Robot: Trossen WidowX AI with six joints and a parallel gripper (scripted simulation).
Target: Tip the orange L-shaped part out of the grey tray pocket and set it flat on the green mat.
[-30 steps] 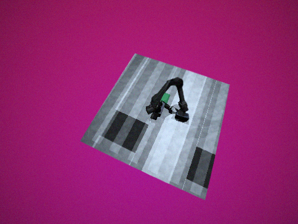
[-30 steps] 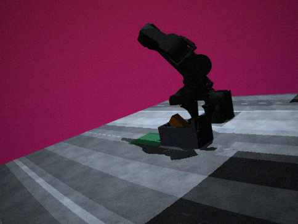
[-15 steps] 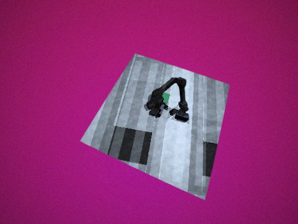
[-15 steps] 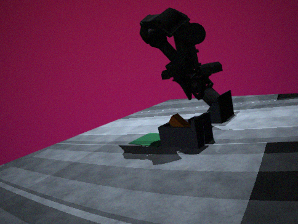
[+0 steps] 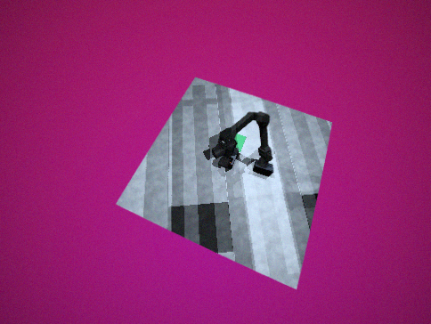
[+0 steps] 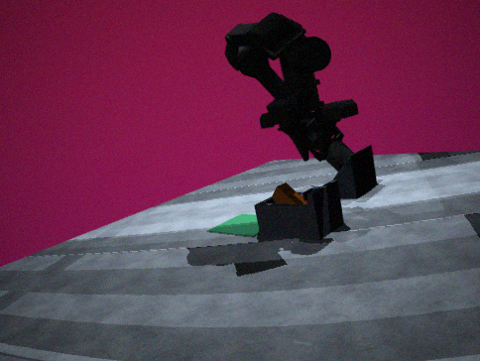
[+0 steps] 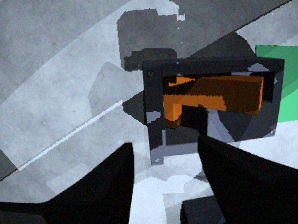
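The orange L-shaped part is 10 cm below my gripper tip and 4 cm to the right of it. The rest, counted from my gripper tip: green mat: 22 cm to the right, 16 cm below.
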